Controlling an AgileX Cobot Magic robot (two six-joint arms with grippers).
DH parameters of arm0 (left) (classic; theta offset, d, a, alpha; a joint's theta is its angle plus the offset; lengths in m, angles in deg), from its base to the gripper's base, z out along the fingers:
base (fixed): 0 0 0 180
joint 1: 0 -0.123 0 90
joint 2: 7.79 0 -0.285 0
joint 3: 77.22 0 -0.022 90
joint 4: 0 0.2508 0 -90
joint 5: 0 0 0.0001 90
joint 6: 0 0.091 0 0
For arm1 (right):
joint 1: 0 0.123 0 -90
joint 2: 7.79 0 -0.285 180
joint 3: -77.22 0 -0.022 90
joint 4: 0 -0.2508 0 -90
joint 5: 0 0 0.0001 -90
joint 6: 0 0.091 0 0
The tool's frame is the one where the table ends.
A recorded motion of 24 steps. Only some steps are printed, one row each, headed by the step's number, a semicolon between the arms.
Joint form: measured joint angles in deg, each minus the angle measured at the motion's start. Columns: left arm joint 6, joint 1, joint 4, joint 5, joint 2, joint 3; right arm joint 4, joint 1, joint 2, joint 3, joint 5, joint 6.
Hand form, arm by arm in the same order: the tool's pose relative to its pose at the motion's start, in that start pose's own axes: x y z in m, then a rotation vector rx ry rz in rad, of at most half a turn. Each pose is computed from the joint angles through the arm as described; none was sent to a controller.
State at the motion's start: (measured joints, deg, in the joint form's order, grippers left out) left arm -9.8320 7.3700 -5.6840 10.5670 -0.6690 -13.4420; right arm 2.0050 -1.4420 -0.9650 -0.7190 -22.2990 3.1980
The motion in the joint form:
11: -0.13 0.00 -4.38 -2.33 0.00 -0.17; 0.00 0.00 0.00 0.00 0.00 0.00
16: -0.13 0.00 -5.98 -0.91 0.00 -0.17; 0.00 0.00 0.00 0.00 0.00 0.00
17: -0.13 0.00 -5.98 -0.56 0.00 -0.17; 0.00 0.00 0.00 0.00 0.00 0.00
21: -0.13 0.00 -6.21 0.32 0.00 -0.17; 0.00 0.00 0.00 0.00 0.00 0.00
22: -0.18 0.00 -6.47 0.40 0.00 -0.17; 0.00 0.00 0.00 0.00 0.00 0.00
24: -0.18 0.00 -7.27 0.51 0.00 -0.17; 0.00 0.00 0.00 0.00 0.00 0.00
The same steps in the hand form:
11: -0.0045 -0.0019 -0.0003 0.0202 -0.0407 -0.0776; 0.0000 0.0000 0.0000 0.0000 0.0000 0.0000
16: -0.0022 -0.0021 -0.0002 0.0217 -0.0153 -0.1049; 0.0000 0.0000 0.0000 0.0000 0.0000 0.0000
17: -0.0016 -0.0021 -0.0002 0.0210 -0.0092 -0.1049; 0.0000 0.0000 0.0000 0.0000 0.0000 0.0000
21: -0.0002 -0.0020 -0.0002 0.0199 0.0062 -0.1087; 0.0000 0.0000 0.0000 0.0000 0.0000 0.0000
22: -0.0001 -0.0021 -0.0002 0.0205 0.0077 -0.1140; 0.0000 0.0000 0.0000 0.0000 0.0000 0.0000
24: 0.0001 -0.0023 -0.0002 0.0229 0.0101 -0.1277; 0.0000 0.0000 0.0000 0.0000 0.0000 0.0000

